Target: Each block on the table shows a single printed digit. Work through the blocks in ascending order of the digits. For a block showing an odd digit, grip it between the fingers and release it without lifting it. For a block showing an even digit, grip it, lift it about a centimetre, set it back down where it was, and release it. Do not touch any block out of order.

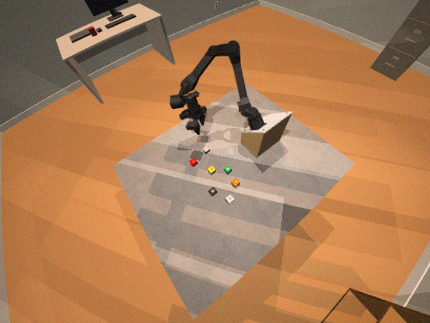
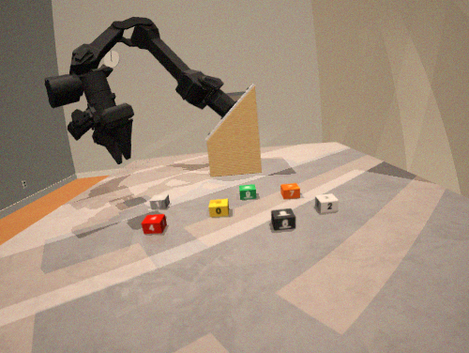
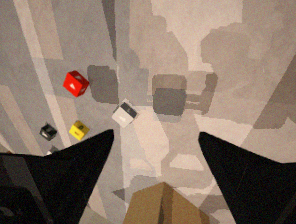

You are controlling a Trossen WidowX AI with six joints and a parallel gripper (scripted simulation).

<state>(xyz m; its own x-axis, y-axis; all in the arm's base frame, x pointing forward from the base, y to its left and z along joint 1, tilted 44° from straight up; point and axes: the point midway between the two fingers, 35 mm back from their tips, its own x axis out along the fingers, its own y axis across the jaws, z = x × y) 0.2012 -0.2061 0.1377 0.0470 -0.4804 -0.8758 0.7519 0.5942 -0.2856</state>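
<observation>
My gripper tip is now 200 mm to the right of the yellow block, 90 mm short of it and 80 mm above it. Also, from my gripper tip: green block (260 mm to the left, 80 mm below, 20 mm ahead); red block (140 mm ahead, 100 mm to the left, 80 mm below); grey block (80 mm to the left, 80 mm below, 30 mm ahead).
</observation>
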